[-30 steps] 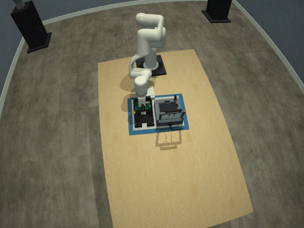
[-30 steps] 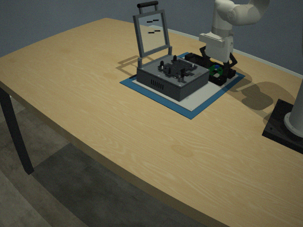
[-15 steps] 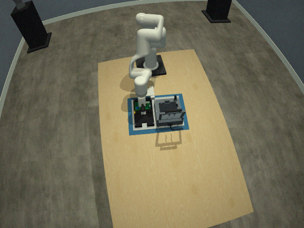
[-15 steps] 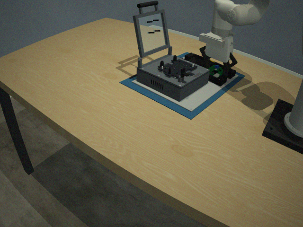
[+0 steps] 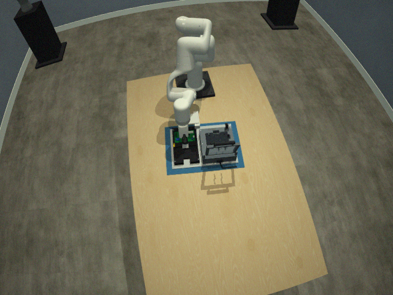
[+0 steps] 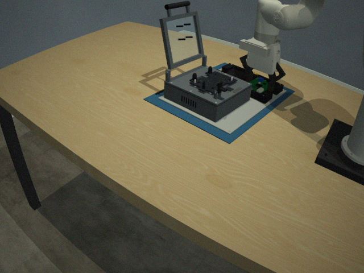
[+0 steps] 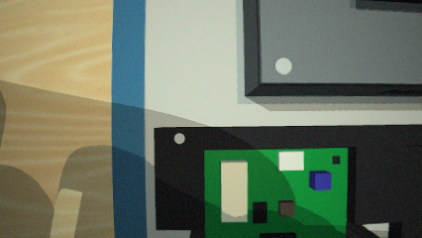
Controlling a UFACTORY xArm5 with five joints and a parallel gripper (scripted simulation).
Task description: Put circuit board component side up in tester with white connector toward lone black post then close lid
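The black nest is 9 cm ahead of my hand, 17 cm to the left of it and 4 cm above it. Round my hand: green circuit board: right at my hand; then clear lid: 20 cm ahead, 15 cm to the left, 16 cm above.
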